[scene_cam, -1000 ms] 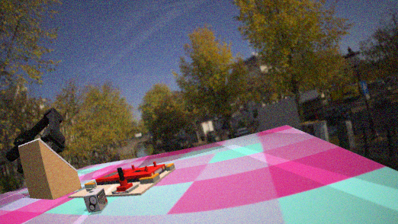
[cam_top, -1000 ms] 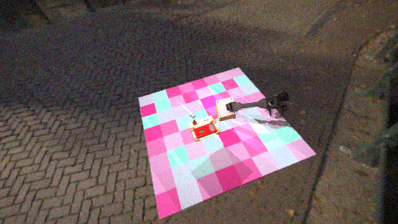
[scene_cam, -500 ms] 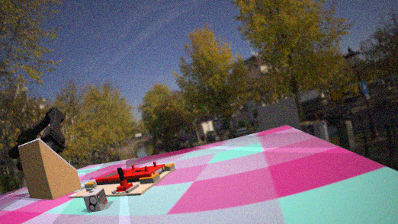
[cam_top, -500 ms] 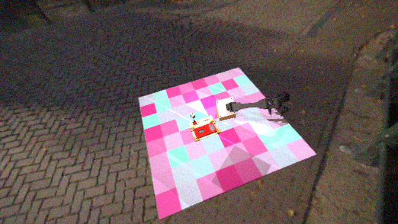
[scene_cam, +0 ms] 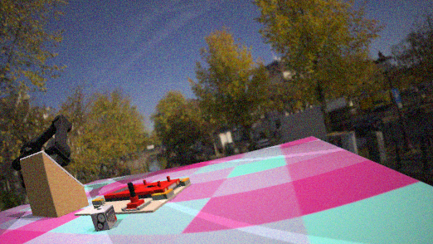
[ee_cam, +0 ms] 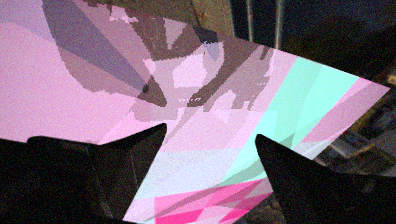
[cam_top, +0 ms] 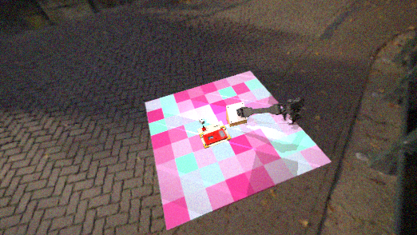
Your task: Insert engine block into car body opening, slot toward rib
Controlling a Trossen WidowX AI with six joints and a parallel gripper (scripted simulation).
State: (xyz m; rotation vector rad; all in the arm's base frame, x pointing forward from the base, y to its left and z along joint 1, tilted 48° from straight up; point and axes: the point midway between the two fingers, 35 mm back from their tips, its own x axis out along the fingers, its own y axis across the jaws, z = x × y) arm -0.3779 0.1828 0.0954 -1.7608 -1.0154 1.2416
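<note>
Now: gripper tip 730 mm short of the engine block, 320 mm to the left of it and 20 mm above it.
</note>
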